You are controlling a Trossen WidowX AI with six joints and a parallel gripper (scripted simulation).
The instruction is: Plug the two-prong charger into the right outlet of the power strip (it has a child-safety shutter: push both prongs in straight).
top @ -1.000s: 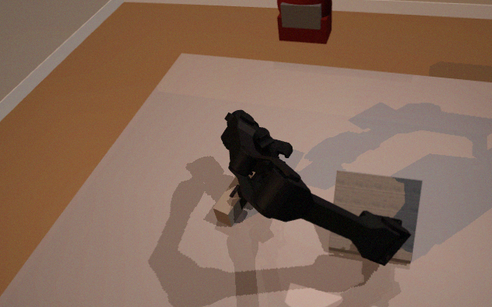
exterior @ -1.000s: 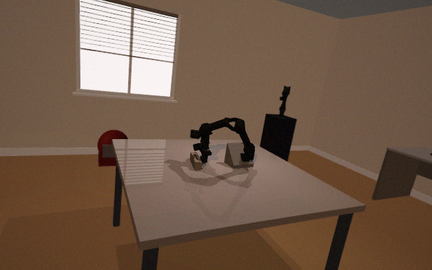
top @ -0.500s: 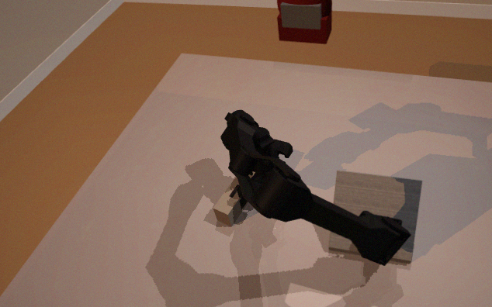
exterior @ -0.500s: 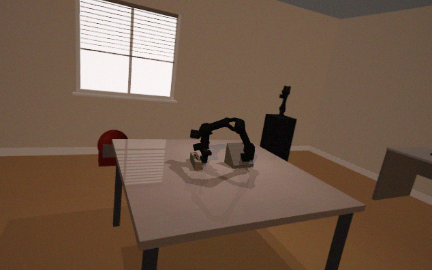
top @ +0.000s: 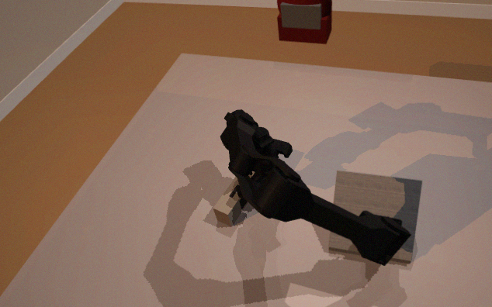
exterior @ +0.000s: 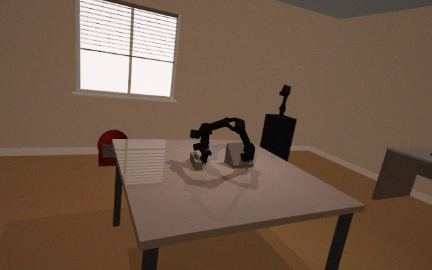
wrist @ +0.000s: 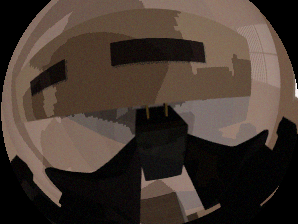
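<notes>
My gripper tip is now 2 cm short of the black two-prong charger and 1 cm below it.
</notes>
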